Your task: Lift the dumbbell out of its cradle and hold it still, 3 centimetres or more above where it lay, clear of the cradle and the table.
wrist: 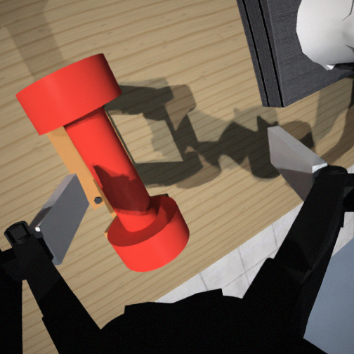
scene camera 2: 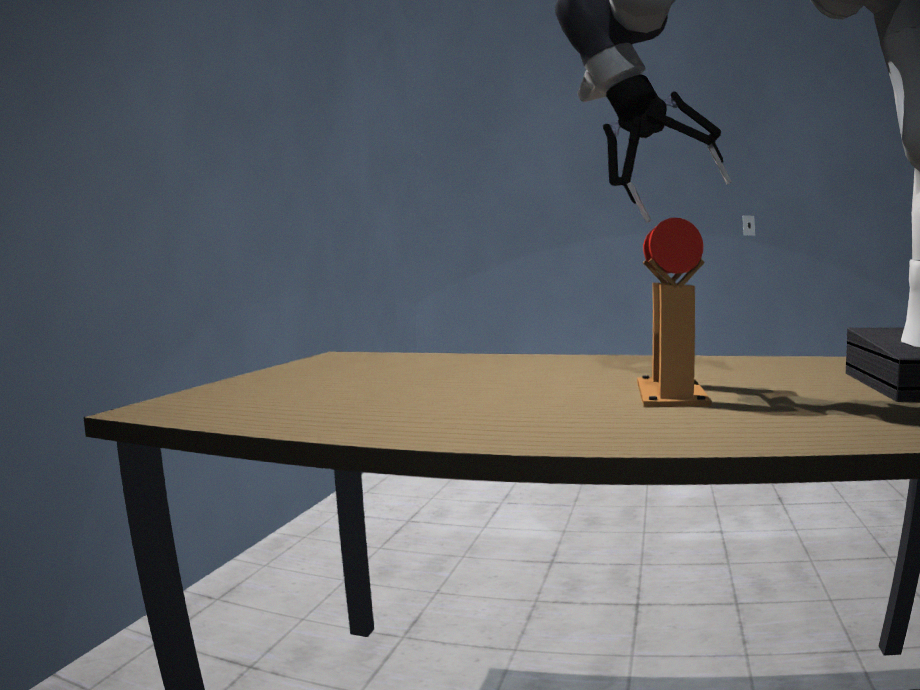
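Note:
A red dumbbell (scene camera 2: 674, 245) (wrist: 111, 162) lies in the V-shaped rests of an orange-brown cradle (scene camera 2: 676, 337) (wrist: 70, 160), high above the table (scene camera 2: 445, 401) (wrist: 210, 60). In the wrist view the dumbbell runs from upper left to lower middle, and it hides most of the cradle. My gripper (scene camera 2: 688, 200) (wrist: 173, 167) is wide open and empty, tilted, just above the dumbbell in the scene view. In the wrist view the left finger is beside the dumbbell's handle and the right finger is well off to its right. No finger is seen gripping it.
The robot's dark base block (scene camera 2: 876, 363) (wrist: 260, 50) stands on the table to the right of the cradle, with the white lower arm on it. The table's front edge (scene camera 2: 520, 470) runs across the scene view. Shadows of the arm and cradle fall on the table.

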